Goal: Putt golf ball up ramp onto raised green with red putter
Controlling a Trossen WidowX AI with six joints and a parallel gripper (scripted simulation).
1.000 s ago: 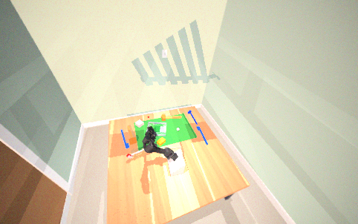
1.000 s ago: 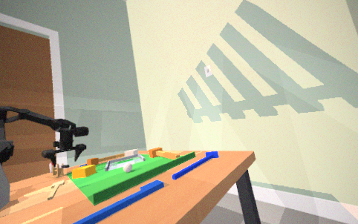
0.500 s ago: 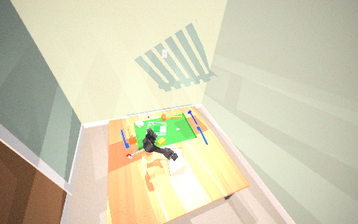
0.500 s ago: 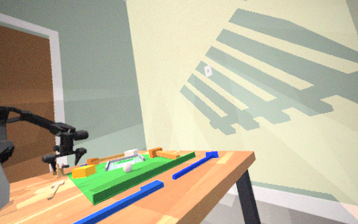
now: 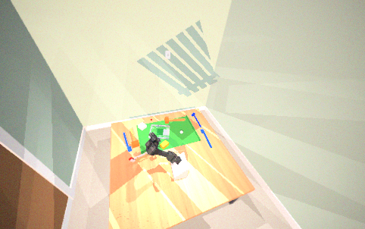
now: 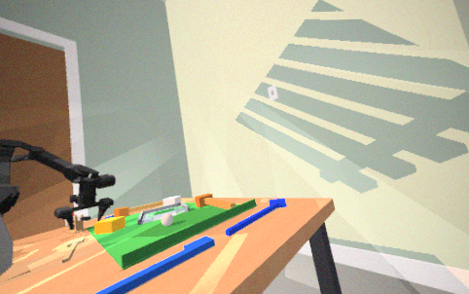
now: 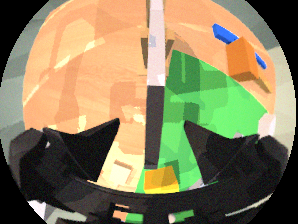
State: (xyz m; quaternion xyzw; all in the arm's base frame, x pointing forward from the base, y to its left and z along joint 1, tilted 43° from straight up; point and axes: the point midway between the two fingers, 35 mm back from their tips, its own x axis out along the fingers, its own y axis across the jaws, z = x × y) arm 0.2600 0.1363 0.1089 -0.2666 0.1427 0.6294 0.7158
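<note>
The orange block is 150 mm to the right of my gripper tip, 50 mm ahead of it and 10 mm below it. Also, from my gripper tip: white golf ball: 430 mm to the right, 150 mm ahead, 10 mm below; then small wooden stand: 130 mm to the left, 10 mm behind; then green mat: 270 mm to the right, 220 mm ahead, 30 mm below.
</note>
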